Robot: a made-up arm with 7 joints.
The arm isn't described. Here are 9 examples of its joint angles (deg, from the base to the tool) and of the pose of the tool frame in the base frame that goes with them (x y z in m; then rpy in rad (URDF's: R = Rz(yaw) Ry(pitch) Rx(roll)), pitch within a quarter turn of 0, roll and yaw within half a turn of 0).
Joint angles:
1: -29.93 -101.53 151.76 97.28 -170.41 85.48 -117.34
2: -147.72 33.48 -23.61 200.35 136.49 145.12 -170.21
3: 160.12 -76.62 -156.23 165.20 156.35 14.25 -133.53
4: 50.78 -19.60 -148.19 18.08 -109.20 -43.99 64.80
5: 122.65 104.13 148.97 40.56 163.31 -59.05 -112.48
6: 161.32 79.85 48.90 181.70 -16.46 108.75 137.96
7: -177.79 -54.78 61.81 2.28 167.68 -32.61 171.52
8: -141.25 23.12 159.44 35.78 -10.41 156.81 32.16
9: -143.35 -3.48 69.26 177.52 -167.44 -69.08 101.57
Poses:
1: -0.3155 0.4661 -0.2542 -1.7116 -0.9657 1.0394
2: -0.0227 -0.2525 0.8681 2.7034 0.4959 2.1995
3: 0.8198 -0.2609 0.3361 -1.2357 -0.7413 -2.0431
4: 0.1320 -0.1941 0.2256 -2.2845 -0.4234 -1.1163
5: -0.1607 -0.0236 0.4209 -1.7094 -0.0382 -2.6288
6: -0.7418 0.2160 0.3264 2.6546 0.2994 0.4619
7: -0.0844 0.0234 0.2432 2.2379 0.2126 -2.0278
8: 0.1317 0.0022 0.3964 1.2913 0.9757 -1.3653
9: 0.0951 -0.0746 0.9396 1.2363 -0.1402 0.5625
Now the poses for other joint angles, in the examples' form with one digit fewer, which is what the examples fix.
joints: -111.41 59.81 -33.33 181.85 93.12 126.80 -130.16
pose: -0.070 -0.651 0.611 2.412 -0.472 1.151
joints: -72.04 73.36 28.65 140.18 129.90 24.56 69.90
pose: 0.383 -0.758 0.214 1.469 0.698 0.729
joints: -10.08 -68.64 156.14 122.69 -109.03 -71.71 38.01
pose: -0.615 0.094 0.179 2.771 -0.656 -1.467
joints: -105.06 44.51 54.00 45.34 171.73 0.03 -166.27
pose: 0.248 -0.227 0.098 -2.506 -0.164 -1.291
